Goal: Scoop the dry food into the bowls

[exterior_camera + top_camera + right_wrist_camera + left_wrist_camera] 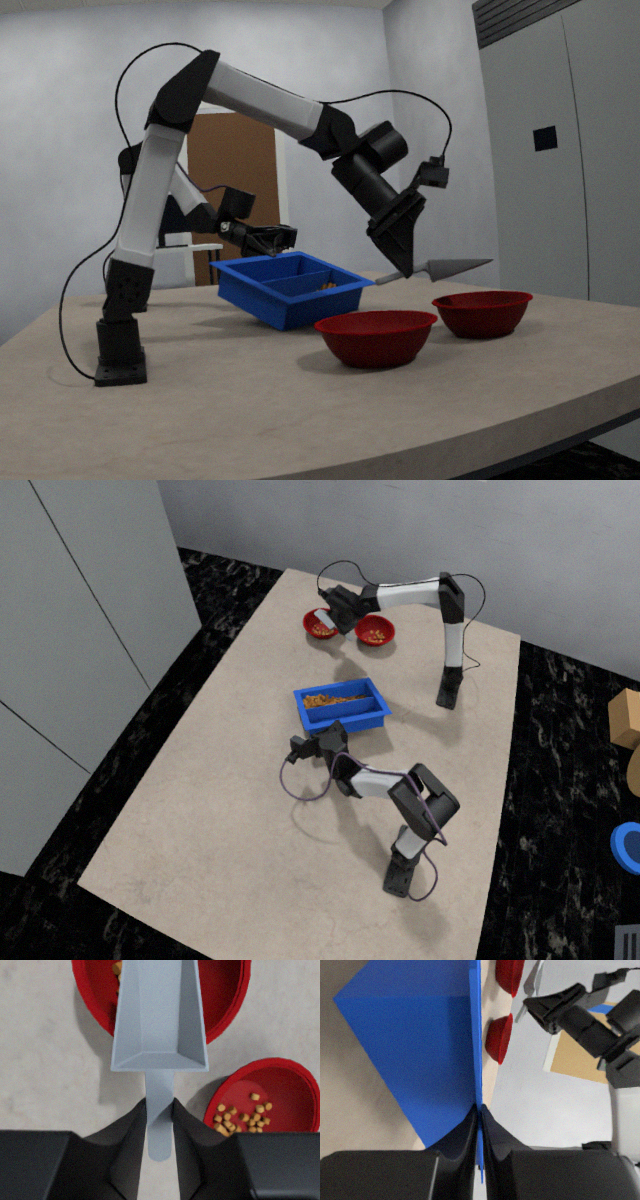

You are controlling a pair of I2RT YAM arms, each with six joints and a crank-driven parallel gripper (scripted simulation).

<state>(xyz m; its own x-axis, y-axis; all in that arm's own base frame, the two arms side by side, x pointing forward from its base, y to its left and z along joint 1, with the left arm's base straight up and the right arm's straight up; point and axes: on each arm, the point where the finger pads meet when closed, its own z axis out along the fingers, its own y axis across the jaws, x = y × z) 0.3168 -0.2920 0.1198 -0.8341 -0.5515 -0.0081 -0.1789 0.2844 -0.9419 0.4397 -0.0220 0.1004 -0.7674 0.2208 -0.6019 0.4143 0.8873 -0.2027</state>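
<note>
The grey scoop lies 40 mm ahead of my right hand and 20 mm to the right of it. The rest, counted from my right hand: blue box: 300 mm to the left, 100 mm behind, 30 mm below.
</note>
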